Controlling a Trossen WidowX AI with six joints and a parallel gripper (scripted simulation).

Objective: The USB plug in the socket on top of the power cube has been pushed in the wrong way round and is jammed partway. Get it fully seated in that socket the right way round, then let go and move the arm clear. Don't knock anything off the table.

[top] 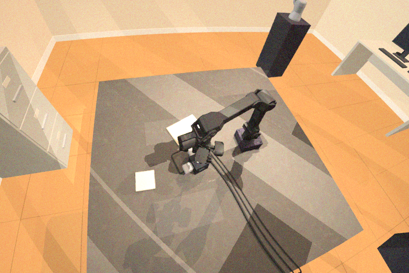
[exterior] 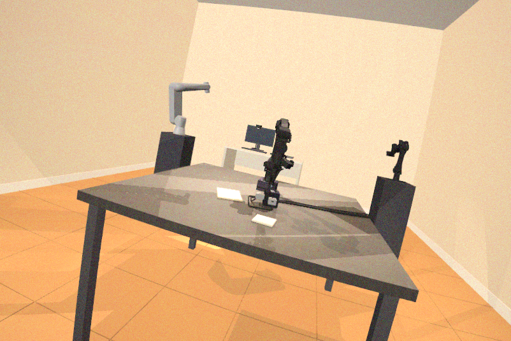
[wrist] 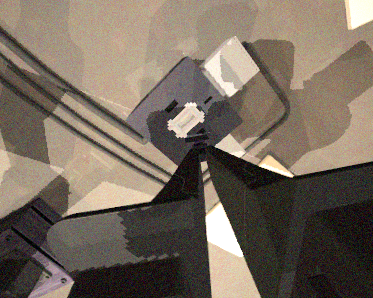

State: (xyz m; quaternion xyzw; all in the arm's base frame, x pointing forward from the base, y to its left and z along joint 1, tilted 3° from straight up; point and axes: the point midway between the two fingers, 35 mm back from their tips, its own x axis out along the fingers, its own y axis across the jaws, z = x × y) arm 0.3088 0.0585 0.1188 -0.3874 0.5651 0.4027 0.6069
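Right now the USB plug is 2 cm below my gripper tip. From my gripper tip the other things lie so: white sheet: 1 cm ahead, 23 cm to the right, 13 cm below.
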